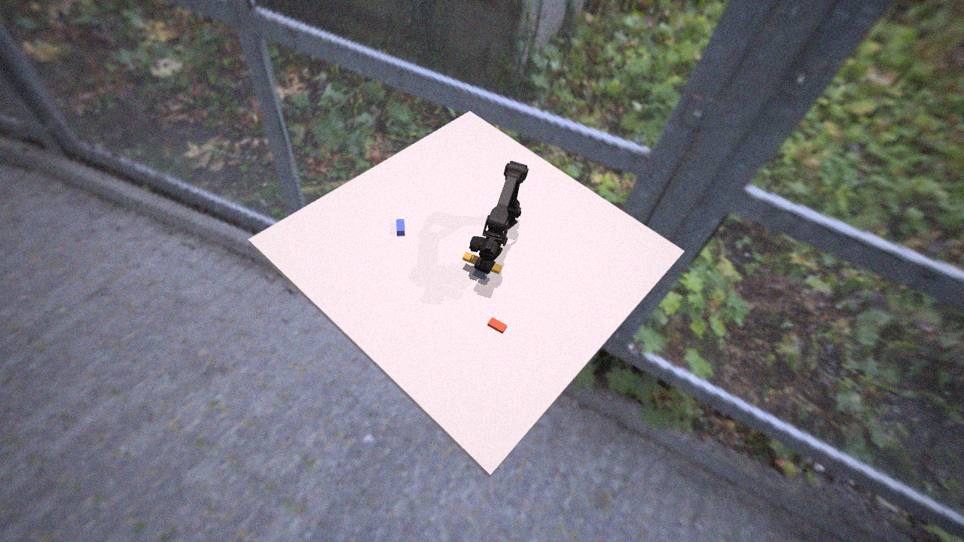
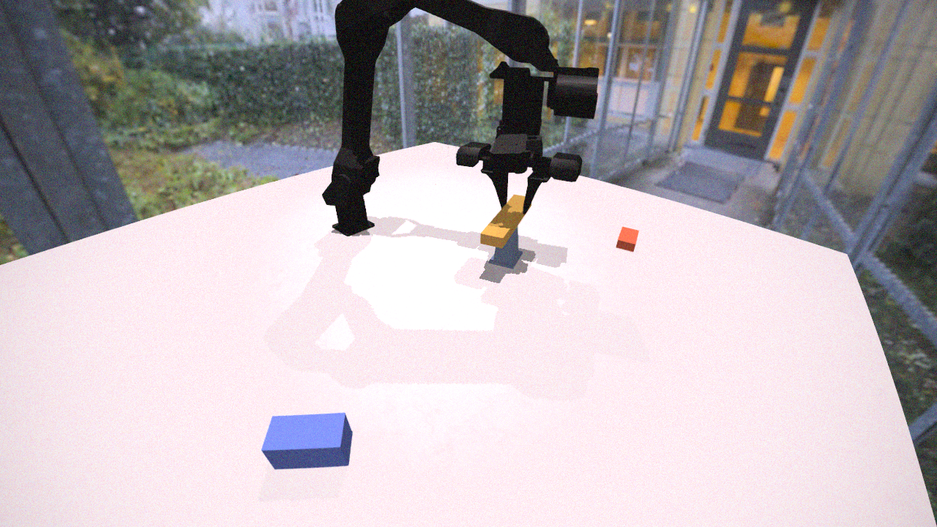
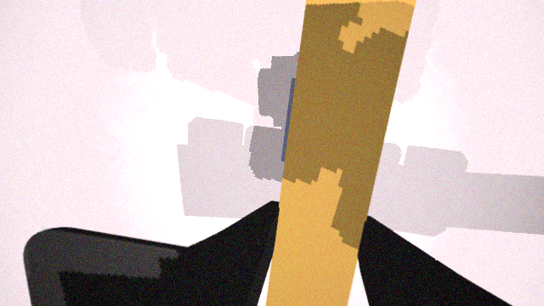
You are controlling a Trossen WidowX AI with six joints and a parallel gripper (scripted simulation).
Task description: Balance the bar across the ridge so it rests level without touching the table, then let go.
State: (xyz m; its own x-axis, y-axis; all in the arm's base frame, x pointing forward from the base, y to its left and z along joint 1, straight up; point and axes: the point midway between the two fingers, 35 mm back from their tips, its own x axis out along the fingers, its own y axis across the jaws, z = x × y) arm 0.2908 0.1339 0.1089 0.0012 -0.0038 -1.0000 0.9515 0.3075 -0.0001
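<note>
Right now the yellow bar is 30 mm to the right of my gripper tip and 10 mm ahead of it. Also, from my gripper tip: blue block (420 mm to the right, 90 mm ahead, 60 mm below); red block (180 mm to the left, 150 mm ahead, 70 mm below).
</note>
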